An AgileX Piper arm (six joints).
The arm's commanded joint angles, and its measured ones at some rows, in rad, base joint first. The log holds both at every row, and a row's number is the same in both.
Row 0, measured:
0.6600 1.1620 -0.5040 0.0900 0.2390 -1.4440
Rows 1 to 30, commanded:
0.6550 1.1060 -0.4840 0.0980 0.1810 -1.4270
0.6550 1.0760 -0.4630 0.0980 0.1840 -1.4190
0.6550 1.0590 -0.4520 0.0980 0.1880 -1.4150
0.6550 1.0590 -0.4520 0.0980 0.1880 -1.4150
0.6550 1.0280 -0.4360 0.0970 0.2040 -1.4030
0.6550 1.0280 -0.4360 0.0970 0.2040 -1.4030
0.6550 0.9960 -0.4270 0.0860 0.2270 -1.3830
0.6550 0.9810 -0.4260 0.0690 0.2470 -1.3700
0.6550 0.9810 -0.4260 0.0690 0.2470 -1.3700
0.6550 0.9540 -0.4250 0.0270 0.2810 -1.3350
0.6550 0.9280 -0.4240 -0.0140 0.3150 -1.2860
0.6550 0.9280 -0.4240 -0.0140 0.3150 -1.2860
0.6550 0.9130 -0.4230 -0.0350 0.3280 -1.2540
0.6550 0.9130 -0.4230 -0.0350 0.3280 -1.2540
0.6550 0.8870 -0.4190 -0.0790 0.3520 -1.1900
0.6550 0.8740 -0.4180 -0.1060 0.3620 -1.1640
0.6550 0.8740 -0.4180 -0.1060 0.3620 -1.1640
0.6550 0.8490 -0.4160 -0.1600 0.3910 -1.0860
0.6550 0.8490 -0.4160 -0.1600 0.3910 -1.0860
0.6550 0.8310 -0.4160 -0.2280 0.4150 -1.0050
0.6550 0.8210 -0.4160 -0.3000 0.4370 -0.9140
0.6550 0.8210 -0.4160 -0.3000 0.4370 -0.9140
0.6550 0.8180 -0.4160 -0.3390 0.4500 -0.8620
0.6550 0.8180 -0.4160 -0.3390 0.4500 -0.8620
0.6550 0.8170 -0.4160 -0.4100 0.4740 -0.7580
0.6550 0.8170 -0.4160 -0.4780 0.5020 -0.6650
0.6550 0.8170 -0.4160 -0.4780 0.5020 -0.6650
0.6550 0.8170 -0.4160 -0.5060 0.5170 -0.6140
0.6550 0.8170 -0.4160 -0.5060 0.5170 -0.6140
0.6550 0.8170 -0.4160 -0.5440 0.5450 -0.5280
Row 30, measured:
0.6600 0.8320 -0.4120 -0.4490 0.5520 -0.6620
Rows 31 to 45, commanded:
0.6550 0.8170 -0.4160 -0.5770 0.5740 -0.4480
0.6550 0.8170 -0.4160 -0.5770 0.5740 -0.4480
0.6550 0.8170 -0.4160 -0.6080 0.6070 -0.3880
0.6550 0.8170 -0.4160 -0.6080 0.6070 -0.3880
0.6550 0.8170 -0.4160 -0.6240 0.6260 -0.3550
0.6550 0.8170 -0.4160 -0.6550 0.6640 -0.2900
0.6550 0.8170 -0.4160 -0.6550 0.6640 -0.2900
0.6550 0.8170 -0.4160 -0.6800 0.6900 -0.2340
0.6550 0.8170 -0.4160 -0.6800 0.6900 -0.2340
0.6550 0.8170 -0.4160 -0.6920 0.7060 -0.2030
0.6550 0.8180 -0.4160 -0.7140 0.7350 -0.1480
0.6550 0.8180 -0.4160 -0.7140 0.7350 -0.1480
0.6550 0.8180 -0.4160 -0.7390 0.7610 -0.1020
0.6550 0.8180 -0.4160 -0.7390 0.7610 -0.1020
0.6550 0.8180 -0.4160 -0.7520 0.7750 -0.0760
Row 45, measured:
0.6600 0.8320 -0.4120 -0.6590 0.7620 -0.1510
